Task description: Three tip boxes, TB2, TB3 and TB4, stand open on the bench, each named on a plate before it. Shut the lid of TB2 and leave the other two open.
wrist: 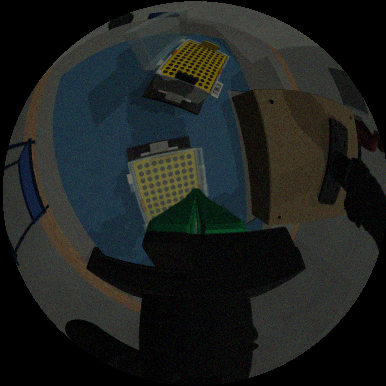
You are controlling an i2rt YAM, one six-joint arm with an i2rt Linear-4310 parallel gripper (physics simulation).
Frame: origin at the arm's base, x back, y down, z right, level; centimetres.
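Seen in the pictures: gripper, fingertip midpoint: (195, 193); arm's base at its link origin: (335, 163).
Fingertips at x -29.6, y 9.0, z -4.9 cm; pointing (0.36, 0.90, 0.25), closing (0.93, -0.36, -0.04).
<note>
Pixels of each thing's top centre, then the offset from my fingertips to it. "spot": a spot on its surface instead. Level surfaces: height alone.
- tip box at its top centre: (184, 200) dy +2.5, dx -0.6, dz -1.7 cm
- second box at its top centre: (201, 55) dy +2.8, dx +2.8, dz +19.7 cm
- plate at a spot on its surface: (217, 89) spot: dy +10.1, dx +9.3, dz +16.9 cm
- blue mat at its surface level: dy +10.3 cm
A tip box (165, 172) stands mid-view, its yellow rack pale and seen through a clear lid that lies over it. Its name plate is hidden, and whether the lid is fully down is hard to tell. A second box (194, 64) stands at the top of the view, open, with bright yellow rack and its clear lid (152, 44) raised behind it. The plate (217, 89) beside it seems to read TB3. The third box does not show. My gripper (195, 193) is shut and empty, its green fingertips together over the near right part of the middle box; contact cannot be told.
A large tan block (300, 150) with a black fitting (334, 162) stands right of the boxes, close to them. A dark arm-like shape reaches in at the far right. A blue framed object (30, 182) is at the left edge. The boxes stand on a blue mat (75, 145).
</note>
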